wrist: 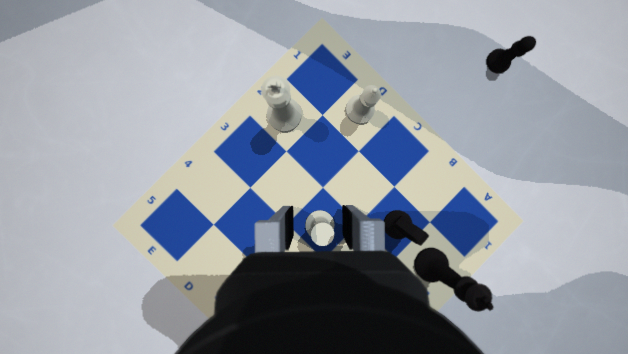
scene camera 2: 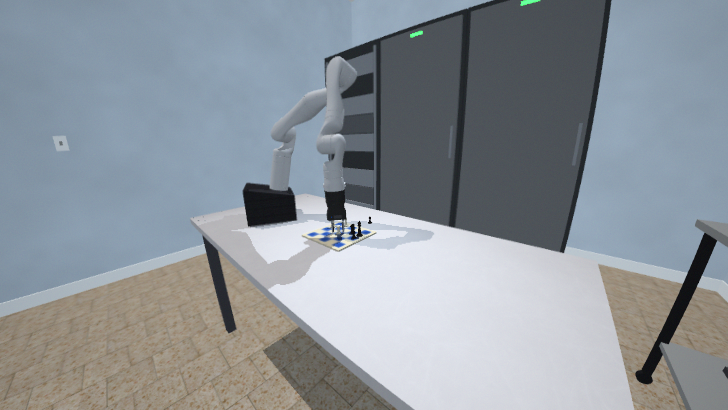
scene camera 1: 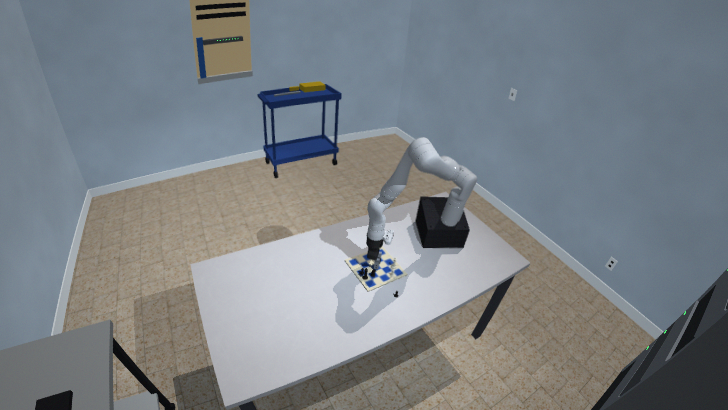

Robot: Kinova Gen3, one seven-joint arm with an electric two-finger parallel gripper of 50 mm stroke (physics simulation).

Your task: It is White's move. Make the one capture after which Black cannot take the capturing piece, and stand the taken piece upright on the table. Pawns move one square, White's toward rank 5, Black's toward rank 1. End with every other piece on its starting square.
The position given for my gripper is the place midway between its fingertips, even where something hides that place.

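Observation:
Scene camera 2 gives me a chessboard (scene camera 2: 324,236). In the wrist view I find the chessboard (wrist: 196,224) again, and with it my gripper (wrist: 317,220). That same wrist view also shows me a black knight (wrist: 398,224), a black king (wrist: 432,265) and a black pawn (wrist: 498,61).

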